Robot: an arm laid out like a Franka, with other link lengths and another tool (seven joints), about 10 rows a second.
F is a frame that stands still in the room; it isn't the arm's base.
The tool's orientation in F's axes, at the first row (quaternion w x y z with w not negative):
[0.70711 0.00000 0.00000 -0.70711]
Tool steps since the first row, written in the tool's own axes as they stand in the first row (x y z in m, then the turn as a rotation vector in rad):
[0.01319 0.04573 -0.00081 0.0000 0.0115 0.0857]
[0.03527 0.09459 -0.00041 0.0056 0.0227 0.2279]
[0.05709 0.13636 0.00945 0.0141 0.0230 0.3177]
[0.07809 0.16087 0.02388 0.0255 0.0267 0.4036]
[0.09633 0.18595 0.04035 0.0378 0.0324 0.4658]
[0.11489 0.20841 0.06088 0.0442 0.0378 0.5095]
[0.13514 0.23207 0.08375 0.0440 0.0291 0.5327]
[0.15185 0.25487 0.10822 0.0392 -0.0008 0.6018]
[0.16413 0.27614 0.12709 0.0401 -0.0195 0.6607]
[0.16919 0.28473 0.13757 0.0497 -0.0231 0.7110]
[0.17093 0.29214 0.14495 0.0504 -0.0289 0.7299]
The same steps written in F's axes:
[0.04573 -0.01319 -0.00081 0.0115 0.0000 0.0857]
[0.09459 -0.03527 -0.00041 0.0227 -0.0056 0.2279]
[0.13636 -0.05709 0.00945 0.0230 -0.0141 0.3177]
[0.16087 -0.07809 0.02388 0.0267 -0.0255 0.4036]
[0.18595 -0.09633 0.04035 0.0324 -0.0378 0.4658]
[0.20841 -0.11489 0.06088 0.0378 -0.0442 0.5095]
[0.23207 -0.13514 0.08375 0.0291 -0.0440 0.5327]
[0.25487 -0.15185 0.10822 -0.0008 -0.0392 0.6018]
[0.27614 -0.16413 0.12709 -0.0195 -0.0401 0.6607]
[0.28473 -0.16919 0.13757 -0.0231 -0.0497 0.7110]
[0.29214 -0.17093 0.14495 -0.0289 -0.0504 0.7299]

